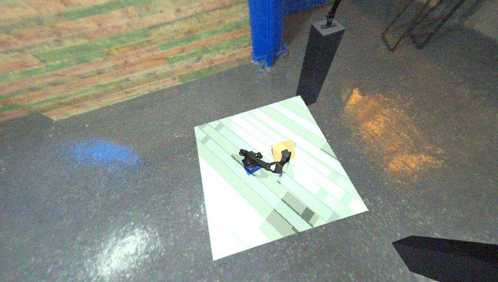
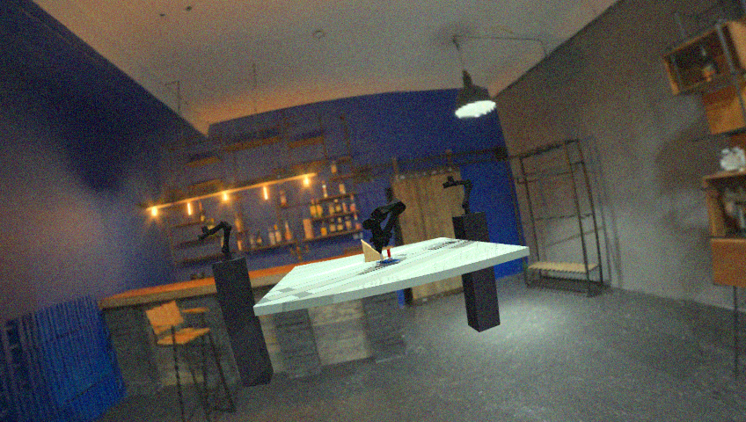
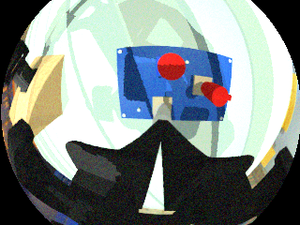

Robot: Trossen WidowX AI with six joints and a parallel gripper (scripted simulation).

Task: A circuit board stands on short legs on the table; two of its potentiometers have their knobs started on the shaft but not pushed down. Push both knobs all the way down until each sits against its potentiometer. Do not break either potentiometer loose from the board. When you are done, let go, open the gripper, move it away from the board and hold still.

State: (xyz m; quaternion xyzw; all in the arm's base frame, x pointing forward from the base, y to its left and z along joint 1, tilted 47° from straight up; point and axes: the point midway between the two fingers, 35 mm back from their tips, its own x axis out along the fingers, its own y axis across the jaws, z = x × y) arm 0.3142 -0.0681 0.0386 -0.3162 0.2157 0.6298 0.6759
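My gripper tip is 4 cm to the right of the potentiometer, 4 cm short of it and 2 cm above it.
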